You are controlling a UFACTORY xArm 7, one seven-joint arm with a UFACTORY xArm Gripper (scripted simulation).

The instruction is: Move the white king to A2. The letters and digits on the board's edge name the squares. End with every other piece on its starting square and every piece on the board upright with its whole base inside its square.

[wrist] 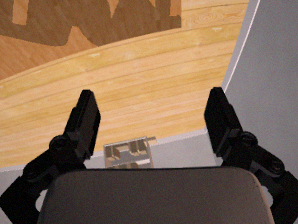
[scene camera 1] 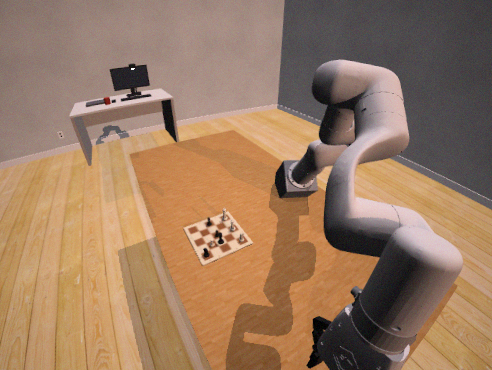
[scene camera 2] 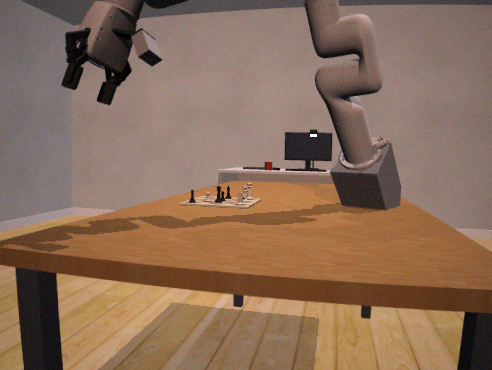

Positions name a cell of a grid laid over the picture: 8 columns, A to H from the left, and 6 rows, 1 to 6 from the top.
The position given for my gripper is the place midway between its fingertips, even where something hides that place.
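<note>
There is a chessboard (scene camera 1: D4) in what I see, though in the wrist view it is out of frame. As for my gripper (scene camera 2: B2), I find it in the wrist view as well, with the gripper (wrist: E3) there too.
</note>
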